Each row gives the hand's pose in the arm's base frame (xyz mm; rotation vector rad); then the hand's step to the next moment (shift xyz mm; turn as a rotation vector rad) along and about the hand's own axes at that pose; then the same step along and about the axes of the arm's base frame.
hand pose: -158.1 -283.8 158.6 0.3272 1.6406 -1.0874
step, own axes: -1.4 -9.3 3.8 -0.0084 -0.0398 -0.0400
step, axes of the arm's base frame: -3.5 -7.6 5.7 -0.0491 0.0123 0.0263
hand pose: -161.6 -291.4 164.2 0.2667 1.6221 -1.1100
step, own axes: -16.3 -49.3 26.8 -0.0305 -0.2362 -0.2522
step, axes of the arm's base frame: -9.5 -41.1 40.5 -0.3083 0.0771 0.1389
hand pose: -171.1 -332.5 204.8 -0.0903 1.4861 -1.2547
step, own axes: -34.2 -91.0 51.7 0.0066 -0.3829 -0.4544
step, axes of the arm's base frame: 1.1 -49.4 98.4 -0.5545 0.1174 0.1786
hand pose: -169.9 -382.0 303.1 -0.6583 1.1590 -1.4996
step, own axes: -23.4 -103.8 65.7 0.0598 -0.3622 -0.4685
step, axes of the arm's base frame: 21.2 -4.1 123.2 -0.5726 0.0726 0.1452
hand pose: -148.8 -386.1 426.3 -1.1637 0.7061 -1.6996
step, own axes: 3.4 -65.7 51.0 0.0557 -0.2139 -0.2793
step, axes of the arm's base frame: 22.3 25.6 76.0 -0.3431 0.0241 0.0926
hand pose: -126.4 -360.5 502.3 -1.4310 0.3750 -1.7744
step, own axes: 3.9 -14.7 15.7 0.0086 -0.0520 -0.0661
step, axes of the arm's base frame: 8.4 10.3 17.4 -0.0816 0.0100 0.0197
